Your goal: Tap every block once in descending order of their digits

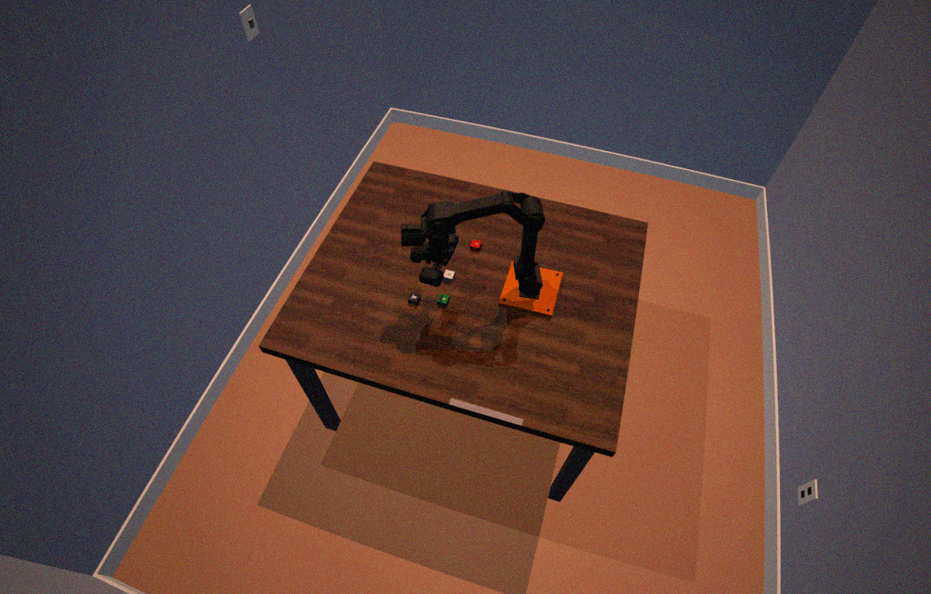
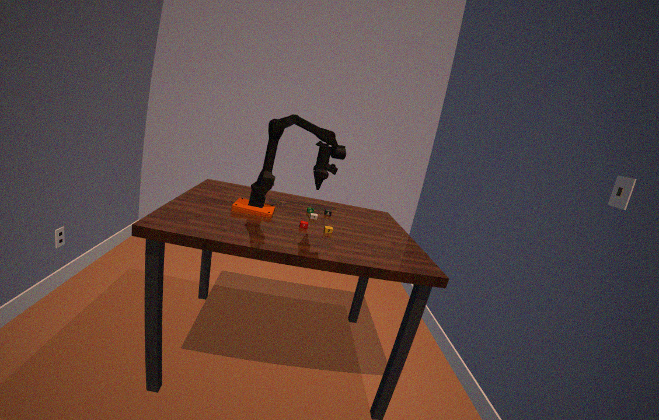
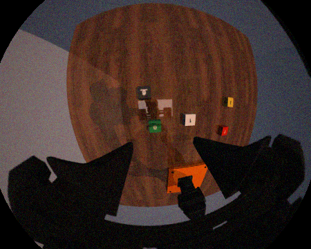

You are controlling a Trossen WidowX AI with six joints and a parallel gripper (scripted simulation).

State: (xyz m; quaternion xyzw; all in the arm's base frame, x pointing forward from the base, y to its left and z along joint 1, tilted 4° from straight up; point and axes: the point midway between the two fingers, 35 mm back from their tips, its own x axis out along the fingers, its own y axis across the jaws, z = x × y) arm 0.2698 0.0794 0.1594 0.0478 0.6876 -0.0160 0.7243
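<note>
Now: gripper tip 24 cm to the left of the red block, 12 cm above it and 7 cm past it. From my gripper tip the other things lie so: white block (12 cm below, 9 cm to the right, 1 cm behind); then black block (12 cm below, 8 cm ahead, 2 cm to the left); then green block (12 cm below, 1 cm to the left, 1 cm behind).
</note>
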